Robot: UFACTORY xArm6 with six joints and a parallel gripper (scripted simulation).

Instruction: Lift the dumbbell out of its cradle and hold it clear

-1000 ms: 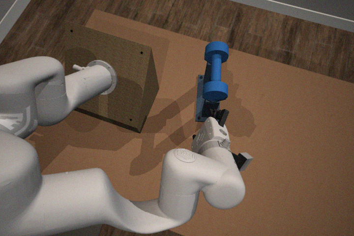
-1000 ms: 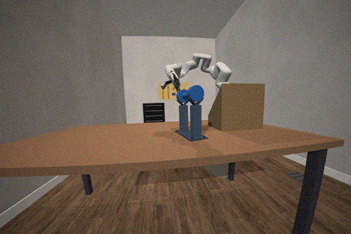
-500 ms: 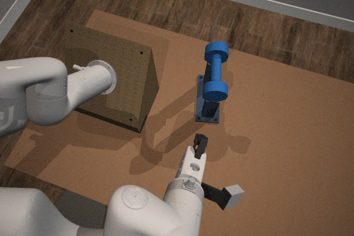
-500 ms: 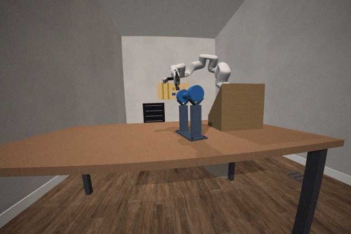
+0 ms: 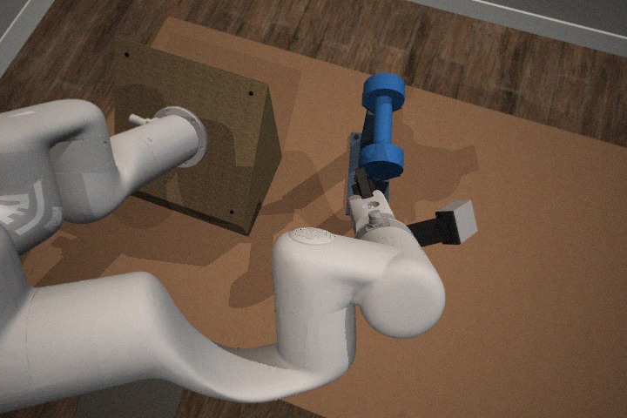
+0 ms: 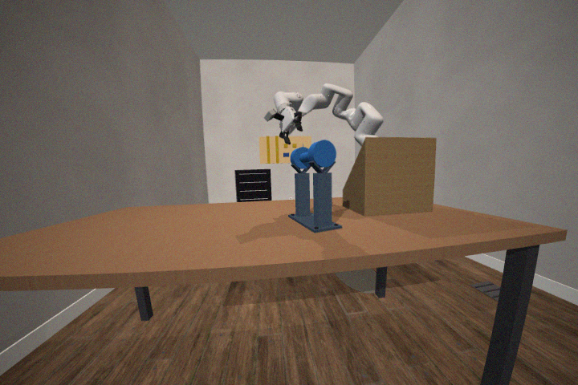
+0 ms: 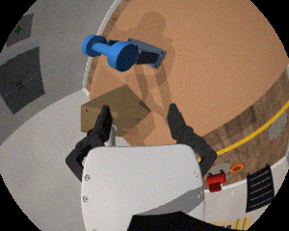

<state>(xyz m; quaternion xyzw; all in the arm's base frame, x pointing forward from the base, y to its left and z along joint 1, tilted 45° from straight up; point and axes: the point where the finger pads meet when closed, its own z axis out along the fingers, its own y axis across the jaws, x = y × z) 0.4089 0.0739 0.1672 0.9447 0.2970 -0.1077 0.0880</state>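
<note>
Now: the blue dumbbell 40 mm behind my hand, 220 mm to the left of it and 120 mm below it. From my hand the other things lie so: dark blue cradle 40 mm behind, 220 mm to the left, 250 mm below.
</note>
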